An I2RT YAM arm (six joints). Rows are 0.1 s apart.
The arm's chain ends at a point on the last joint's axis. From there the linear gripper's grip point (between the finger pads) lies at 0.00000 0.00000 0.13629 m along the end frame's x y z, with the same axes.
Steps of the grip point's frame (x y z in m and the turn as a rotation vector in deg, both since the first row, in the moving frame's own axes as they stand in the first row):
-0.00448, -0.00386, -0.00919, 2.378, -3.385, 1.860
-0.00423, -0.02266, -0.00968, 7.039, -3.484, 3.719
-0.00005, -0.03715, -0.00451, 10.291, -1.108, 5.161
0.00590, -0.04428, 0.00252, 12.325, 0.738, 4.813
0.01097, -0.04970, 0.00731, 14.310, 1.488, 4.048
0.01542, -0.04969, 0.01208, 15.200, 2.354, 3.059
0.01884, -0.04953, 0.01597, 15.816, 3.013, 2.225
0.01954, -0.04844, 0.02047, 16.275, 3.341, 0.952
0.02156, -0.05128, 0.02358, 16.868, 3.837, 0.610
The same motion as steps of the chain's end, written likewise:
0.00347, 0.00192, -0.00883, 2.378, -3.385, 1.860
0.00348, -0.00571, -0.00840, 7.039, -3.484, 3.719
0.00147, -0.01272, -0.00229, 10.291, -1.108, 5.161
0.00293, -0.01530, 0.00567, 12.325, 0.738, 4.813
0.00627, -0.01617, 0.01158, 14.310, 1.488, 4.048
0.00893, -0.01413, 0.01696, 15.200, 2.354, 3.059
0.01104, -0.01255, 0.02132, 15.816, 3.013, 2.225
0.01138, -0.01033, 0.02616, 16.275, 3.341, 0.952
0.01236, -0.01181, 0.02974, 16.868, 3.837, 0.610

